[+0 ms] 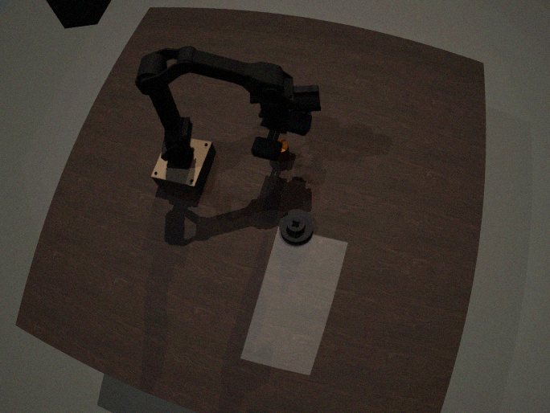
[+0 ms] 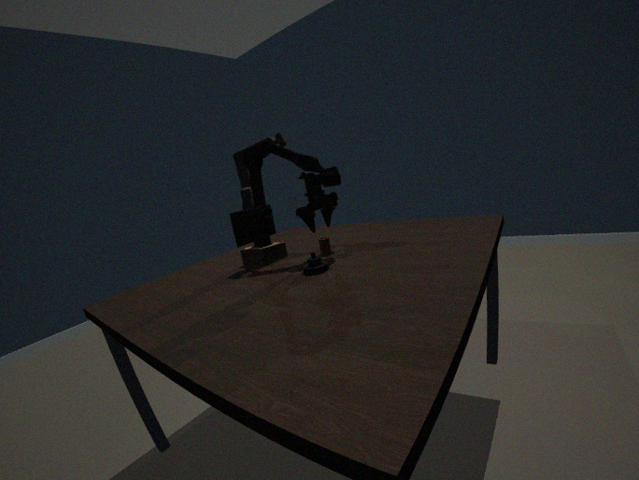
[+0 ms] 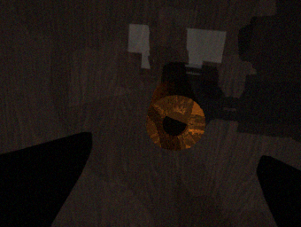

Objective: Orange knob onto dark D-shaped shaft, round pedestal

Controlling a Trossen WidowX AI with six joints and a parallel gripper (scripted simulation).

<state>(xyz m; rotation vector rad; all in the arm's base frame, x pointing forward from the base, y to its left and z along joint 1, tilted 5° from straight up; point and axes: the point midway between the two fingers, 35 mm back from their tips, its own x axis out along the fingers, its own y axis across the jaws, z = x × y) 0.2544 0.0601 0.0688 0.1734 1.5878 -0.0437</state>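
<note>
My gripper tip is 6 cm above the orange knob. Also, from my gripper tip: round pedestal (19 cm to the right, 7 cm ahead, 6 cm below).
</note>
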